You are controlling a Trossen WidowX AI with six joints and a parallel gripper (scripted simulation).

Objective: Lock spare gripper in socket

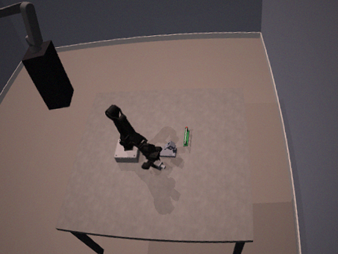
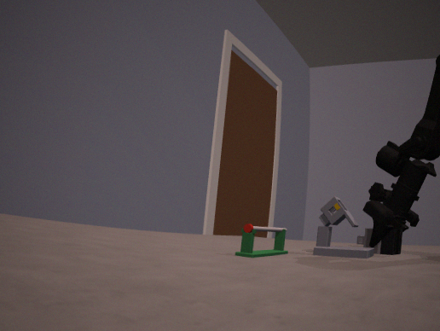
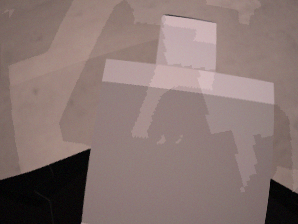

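My gripper tip is now 90 mm short of the grey mount, 110 mm to the right of it and 40 mm below it. From my gripper tip the other things lie so: green cradle 200 mm ahead, 220 mm to the left, 10 mm above; spare gripper 10 mm above.
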